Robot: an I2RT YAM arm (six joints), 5 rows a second.
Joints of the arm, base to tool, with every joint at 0 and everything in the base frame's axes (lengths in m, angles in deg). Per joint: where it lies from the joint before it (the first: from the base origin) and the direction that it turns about. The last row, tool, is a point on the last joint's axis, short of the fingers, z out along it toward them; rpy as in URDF.
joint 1: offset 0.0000 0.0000 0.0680 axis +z
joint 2: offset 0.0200 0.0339 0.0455 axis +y
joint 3: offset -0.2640 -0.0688 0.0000 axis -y
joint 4: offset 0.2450 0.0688 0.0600 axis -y
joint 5: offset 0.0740 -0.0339 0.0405 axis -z
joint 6: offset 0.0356 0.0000 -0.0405 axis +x
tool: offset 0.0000 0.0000 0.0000 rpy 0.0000 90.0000 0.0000
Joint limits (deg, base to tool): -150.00..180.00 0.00..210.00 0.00..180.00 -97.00..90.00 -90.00..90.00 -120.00..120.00
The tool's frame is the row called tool.
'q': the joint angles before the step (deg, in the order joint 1, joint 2, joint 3, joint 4, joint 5, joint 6). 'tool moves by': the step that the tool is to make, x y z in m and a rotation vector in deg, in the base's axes. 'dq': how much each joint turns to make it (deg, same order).
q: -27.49, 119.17, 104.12, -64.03, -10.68, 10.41
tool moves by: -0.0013, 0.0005, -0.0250, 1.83, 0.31, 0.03
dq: -0.14, 0.58, -4.77, 4.25, -1.49, 0.10
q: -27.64, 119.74, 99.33, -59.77, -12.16, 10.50
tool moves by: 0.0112, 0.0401, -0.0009, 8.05, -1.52, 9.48
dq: 4.95, 0.00, -0.35, -2.69, -8.50, -3.49
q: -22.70, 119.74, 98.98, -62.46, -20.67, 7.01
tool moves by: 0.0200, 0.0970, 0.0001, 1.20, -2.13, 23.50
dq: 13.56, -0.01, -0.04, -2.20, -2.71, -10.49
